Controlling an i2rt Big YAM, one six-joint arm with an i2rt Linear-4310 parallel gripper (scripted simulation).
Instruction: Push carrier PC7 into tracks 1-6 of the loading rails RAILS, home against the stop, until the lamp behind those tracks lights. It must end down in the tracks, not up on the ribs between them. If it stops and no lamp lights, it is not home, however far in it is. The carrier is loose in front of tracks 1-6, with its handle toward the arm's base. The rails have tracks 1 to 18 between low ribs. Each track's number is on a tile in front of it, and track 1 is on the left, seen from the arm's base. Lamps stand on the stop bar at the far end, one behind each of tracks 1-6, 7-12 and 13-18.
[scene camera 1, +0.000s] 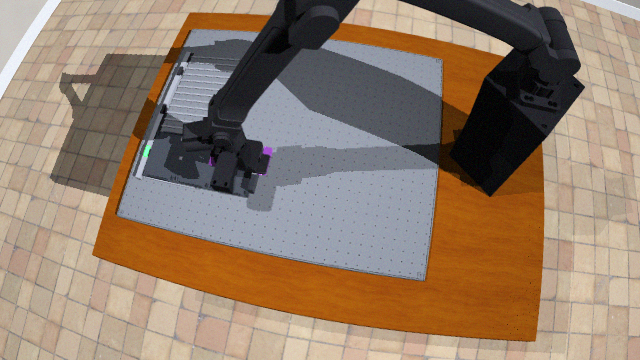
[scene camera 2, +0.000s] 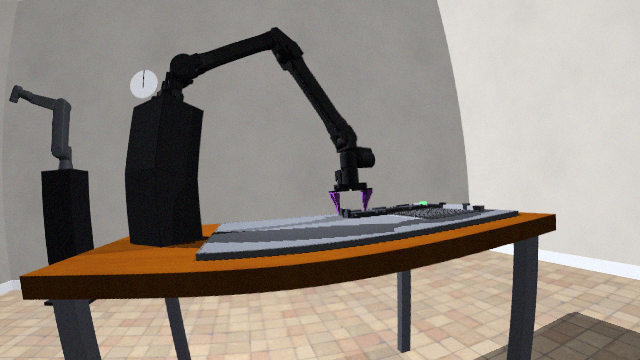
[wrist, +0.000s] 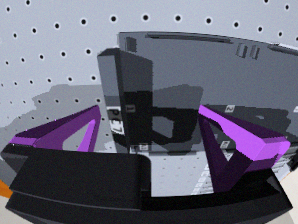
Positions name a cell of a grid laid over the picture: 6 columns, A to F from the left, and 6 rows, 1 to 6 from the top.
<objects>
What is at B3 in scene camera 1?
A carrier PC7.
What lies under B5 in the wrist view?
My gripper.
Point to my gripper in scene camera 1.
At C3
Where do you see my gripper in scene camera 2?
At D4
</objects>
